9 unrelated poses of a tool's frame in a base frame.
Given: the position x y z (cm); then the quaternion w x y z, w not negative.
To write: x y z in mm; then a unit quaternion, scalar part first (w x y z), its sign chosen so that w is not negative. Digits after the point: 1 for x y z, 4 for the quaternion.
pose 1, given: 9.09, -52.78, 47.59, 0.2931, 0.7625, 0.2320, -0.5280
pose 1, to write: 90.9, -527.8, 475.9, 0.2931, 0.7625, 0.2320, -0.5280
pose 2, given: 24.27, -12.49, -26.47, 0.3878, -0.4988, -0.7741, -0.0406
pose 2, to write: 242.7, -124.9, -264.7, 0.3878, -0.4988, -0.7741, -0.0406
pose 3, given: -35.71, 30.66, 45.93, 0.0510, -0.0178, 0.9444, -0.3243
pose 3, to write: -357.1, 306.6, 459.3, 0.0510, -0.0178, 0.9444, -0.3243
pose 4, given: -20.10, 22.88, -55.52, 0.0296, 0.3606, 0.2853, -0.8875
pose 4, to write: -201.0, 228.8, -555.2, 0.0296, 0.3606, 0.2853, -0.8875
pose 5, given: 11.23, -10.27, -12.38, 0.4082, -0.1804, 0.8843, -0.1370
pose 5, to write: 112.3, -102.7, -123.8, 0.4082, -0.1804, 0.8843, -0.1370
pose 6, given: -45.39, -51.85, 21.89, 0.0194, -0.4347, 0.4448, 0.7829
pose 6, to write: -453.9, -518.5, 218.9, 0.0194, -0.4347, 0.4448, 0.7829
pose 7, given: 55.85, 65.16, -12.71, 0.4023, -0.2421, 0.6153, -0.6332
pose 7, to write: 558.5, 651.6, -127.1, 0.4023, -0.2421, 0.6153, -0.6332
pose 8, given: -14.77, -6.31, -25.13, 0.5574, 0.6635, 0.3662, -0.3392
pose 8, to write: -147.7, -63.1, -251.3, 0.5574, 0.6635, 0.3662, -0.3392
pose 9, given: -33.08, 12.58, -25.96, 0.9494, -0.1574, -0.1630, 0.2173
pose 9, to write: -330.8, 125.8, -259.6, 0.9494, -0.1574, -0.1630, 0.2173
